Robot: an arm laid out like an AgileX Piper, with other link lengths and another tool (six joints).
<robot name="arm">
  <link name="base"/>
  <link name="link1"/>
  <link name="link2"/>
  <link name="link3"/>
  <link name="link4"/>
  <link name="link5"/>
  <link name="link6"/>
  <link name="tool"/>
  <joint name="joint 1" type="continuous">
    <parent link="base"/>
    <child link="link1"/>
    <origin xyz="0 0 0.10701" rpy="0 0 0"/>
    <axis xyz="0 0 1"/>
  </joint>
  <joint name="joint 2" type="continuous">
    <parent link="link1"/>
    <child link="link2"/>
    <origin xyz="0 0 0" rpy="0 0 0"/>
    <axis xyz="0 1 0"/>
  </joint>
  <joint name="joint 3" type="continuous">
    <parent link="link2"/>
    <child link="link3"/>
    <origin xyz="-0.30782 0 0.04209" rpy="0 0 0"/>
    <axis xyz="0 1 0"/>
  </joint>
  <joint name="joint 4" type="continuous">
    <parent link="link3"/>
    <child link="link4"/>
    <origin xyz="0.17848 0 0.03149" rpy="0 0 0"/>
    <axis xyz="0.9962 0 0.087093"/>
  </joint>
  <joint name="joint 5" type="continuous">
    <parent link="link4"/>
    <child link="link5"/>
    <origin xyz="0 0 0" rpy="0 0 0"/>
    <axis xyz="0 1 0"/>
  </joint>
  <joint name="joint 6" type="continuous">
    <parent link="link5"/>
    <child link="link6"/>
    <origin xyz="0.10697 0 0.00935" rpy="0 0 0"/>
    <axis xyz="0.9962 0 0.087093"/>
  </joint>
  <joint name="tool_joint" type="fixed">
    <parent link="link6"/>
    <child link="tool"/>
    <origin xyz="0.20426 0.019 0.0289" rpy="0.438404 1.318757 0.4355"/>
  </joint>
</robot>
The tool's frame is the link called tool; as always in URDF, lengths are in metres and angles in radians. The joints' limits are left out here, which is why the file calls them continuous.
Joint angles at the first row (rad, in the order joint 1, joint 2, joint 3, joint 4, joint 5, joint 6):
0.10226, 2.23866, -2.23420, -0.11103, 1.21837, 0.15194
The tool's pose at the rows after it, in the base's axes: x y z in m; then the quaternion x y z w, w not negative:
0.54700 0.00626 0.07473 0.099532 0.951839 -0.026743 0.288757
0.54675 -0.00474 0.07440 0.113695 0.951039 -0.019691 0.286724
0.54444 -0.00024 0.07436 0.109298 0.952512 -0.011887 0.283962
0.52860 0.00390 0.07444 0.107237 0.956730 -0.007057 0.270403
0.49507 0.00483 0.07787 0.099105 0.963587 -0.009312 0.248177
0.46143 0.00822 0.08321 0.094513 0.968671 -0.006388 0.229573
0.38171 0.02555 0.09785 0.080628 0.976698 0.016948 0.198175
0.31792 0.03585 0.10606 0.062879 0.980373 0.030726 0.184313
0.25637 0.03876 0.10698 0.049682 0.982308 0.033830 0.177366
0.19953 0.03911 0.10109 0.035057 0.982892 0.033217 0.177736
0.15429 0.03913 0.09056 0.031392 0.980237 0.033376 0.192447
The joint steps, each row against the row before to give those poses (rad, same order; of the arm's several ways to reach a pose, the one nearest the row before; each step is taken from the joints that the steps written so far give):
-0.06685, -0.00001, 0.00003, 0.00668, -0.00001, -0.00073
-0.03424, -0.00002, 0.00005, 0.02623, -0.00004, -0.00987
-0.00252, -0.00548, 0.00876, 0.01957, 0.00024, -0.01548
-0.00002, -0.04033, 0.06793, 0.01391, -0.00071, -0.00695
0.00002, -0.08959, 0.13803, 0.00225, -0.00228, -0.01652
0.00000, -0.09119, 0.12890, 0.01102, -0.00022, -0.01181
-0.00002, -0.22174, 0.28198, 0.05764, 0.00004, -0.04433
0.00002, -0.18261, 0.21021, 0.03347, 0.00000, -0.04624
-0.00001, -0.18252, 0.19745, 0.00868, -0.00001, -0.02963
-0.00002, -0.18192, 0.18234, -0.00012, 0.00000, -0.02931
0.00000, -0.18183, 0.16637, 0.00000, -0.01424, -0.00728

